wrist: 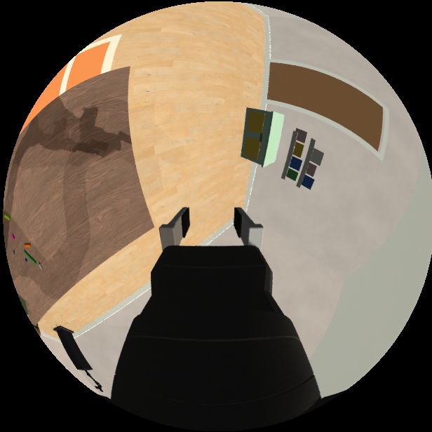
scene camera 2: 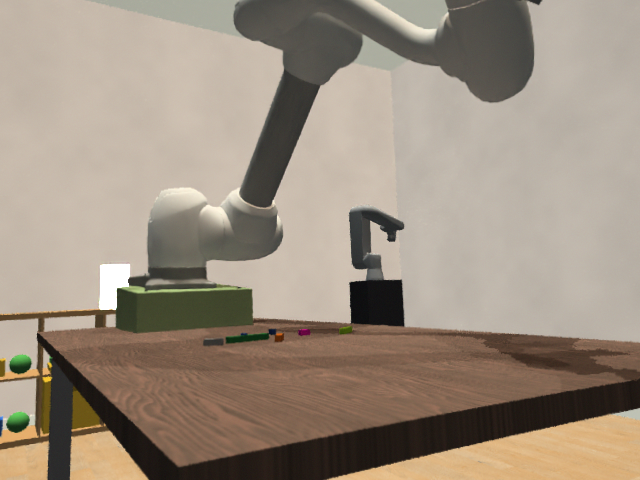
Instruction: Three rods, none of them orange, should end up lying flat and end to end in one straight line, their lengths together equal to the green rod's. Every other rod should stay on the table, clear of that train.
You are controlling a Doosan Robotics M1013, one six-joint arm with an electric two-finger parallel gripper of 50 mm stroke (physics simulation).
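Frame: origin at the arm's base, x left, y up, z ahead, level; centimetres.
Seen in the pictures: arm's base at its link origin: (scene camera 2: 177,287).
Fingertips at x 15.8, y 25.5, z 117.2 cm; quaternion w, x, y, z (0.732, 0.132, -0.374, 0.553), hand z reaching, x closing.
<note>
Pixels of each thing's top centre, then the offset from my fingertips to it. Level surfaces: height alone.
- long green rod at its top centre: (scene camera 2: 247,335) dz -56.3, dx -12.9, dy -35.2 cm
- grey rod at its top centre: (scene camera 2: 213,338) dz -53.9, dx -19.3, dy -35.2 cm
- short orange rod at its top centre: (scene camera 2: 279,334) dz -52.7, dx -8.5, dy -35.2 cm
- magenta rod at its top centre: (scene camera 2: 304,329) dz -59.9, dx -1.0, dy -35.2 cm
- lime rod at its top centre: (scene camera 2: 345,327) dz -58.0, dx +6.7, dy -35.2 cm
- wooden table at its surface level: dy -36.3 cm
A long green rod (scene camera 2: 247,338) (wrist: 30,257) lies on the table. A grey rod (scene camera 2: 212,342) (wrist: 40,266) lies just off its left end in scene camera 2. A short orange rod (scene camera 2: 279,337) (wrist: 27,245) lies near its other end. Two blue rods, one (scene camera 2: 272,331) (wrist: 14,252) and another (scene camera 2: 244,334) (wrist: 26,260) partly hidden, lie behind the green one. A magenta rod (scene camera 2: 303,332) (wrist: 13,237) and a lime rod (scene camera 2: 345,329) (wrist: 7,217) lie farther right. My gripper (wrist: 211,216) is open and empty, far from the rods, and points toward floor and wall.
The wooden table (scene camera 2: 336,392) (wrist: 110,195) carries the rods. The arm's green base block (scene camera 2: 191,310) stands at its back left. A second small arm (scene camera 2: 360,237) on a black pedestal (scene camera 2: 376,303) stands behind the table. A shelf (scene camera 2: 39,372) with coloured things stands at the left.
</note>
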